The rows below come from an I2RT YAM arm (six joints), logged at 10 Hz.
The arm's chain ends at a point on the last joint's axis. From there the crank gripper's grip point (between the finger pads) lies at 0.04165 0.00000 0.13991 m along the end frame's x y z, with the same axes.
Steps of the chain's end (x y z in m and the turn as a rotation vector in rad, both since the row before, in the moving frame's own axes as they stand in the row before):
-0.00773, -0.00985, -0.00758, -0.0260, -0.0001, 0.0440
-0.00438, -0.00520, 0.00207, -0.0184, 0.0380, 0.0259
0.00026, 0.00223, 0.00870, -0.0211, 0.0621, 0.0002
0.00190, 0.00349, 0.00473, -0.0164, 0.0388, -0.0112
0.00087, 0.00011, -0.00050, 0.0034, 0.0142, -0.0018
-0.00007, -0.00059, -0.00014, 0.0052, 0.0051, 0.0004
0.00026, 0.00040, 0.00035, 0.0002, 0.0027, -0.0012
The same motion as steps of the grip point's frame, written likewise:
-0.00786, -0.00438, -0.00765, -0.0260, -0.0001, 0.0440
0.00086, -0.00149, 0.00035, -0.0184, 0.0380, 0.0259
0.00886, 0.00516, 0.00581, -0.0211, 0.0621, 0.0002
0.00731, 0.00527, 0.00299, -0.0164, 0.0388, -0.0112
0.00285, -0.00044, -0.00111, 0.0034, 0.0142, -0.0018
0.00064, -0.00130, -0.00036, 0.0052, 0.0051, 0.0004
0.00064, 0.00032, 0.00024, 0.0002, 0.0027, -0.0012

